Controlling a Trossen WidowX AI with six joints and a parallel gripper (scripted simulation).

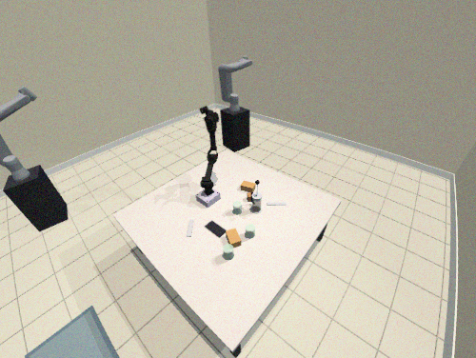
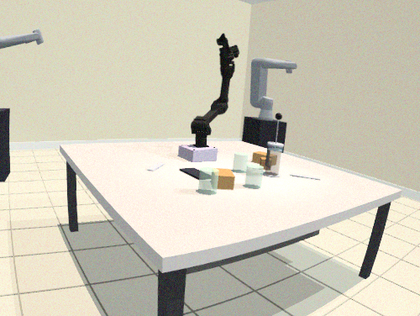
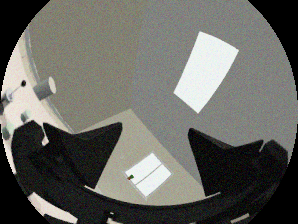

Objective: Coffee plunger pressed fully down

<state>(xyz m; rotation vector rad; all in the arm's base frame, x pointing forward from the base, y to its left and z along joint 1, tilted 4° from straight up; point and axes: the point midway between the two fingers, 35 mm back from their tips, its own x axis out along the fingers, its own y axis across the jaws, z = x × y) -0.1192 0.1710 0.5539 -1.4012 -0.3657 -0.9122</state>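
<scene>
My gripper tip is 520 mm above the coffee press, 420 mm short of it and 90 mm to the right of it. The rest, counted from my gripper tip: black flat slab: 650 mm below, 400 mm ahead, 260 mm to the right.
</scene>
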